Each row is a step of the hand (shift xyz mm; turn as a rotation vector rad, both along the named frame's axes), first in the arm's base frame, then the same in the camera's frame.
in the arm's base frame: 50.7 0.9 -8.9 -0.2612 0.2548 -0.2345
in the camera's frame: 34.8 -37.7 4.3 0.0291 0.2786 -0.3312
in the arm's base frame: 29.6 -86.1 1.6 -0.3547 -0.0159 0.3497
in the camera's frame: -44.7 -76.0 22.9 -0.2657 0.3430 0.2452
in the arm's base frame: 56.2 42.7 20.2 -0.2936 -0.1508 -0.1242
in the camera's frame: 68.1 -5.9 26.8 -0.3008 0.0720 -0.1693
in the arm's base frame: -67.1 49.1 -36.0 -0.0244 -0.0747 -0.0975
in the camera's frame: -6.0 68.2 -59.3 -0.0668 -0.0601 -0.0872
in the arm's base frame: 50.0 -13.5 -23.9 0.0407 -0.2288 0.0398
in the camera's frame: 24.4 -51.0 -7.8 -0.1458 -0.1646 0.0850
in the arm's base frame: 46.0 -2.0 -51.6 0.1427 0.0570 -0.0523
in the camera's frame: 31.8 -49.0 -37.1 0.1400 -0.0790 -0.0225
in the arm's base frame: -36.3 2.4 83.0 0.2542 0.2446 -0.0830
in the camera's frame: -26.7 51.7 69.5 0.3556 -0.0453 -0.0533
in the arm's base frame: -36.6 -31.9 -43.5 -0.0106 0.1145 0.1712
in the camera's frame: -45.8 -7.8 -45.7 0.0694 0.1323 0.1422
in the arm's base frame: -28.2 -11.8 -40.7 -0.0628 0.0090 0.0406
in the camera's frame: -25.4 0.1 -44.1 -0.0371 0.0620 0.0212
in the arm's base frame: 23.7 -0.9 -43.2 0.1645 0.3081 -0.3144
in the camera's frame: 17.3 -30.1 -35.0 0.3556 -0.0100 -0.3070
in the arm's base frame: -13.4 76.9 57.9 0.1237 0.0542 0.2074
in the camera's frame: 45.4 76.3 39.5 0.1116 0.0097 0.2207
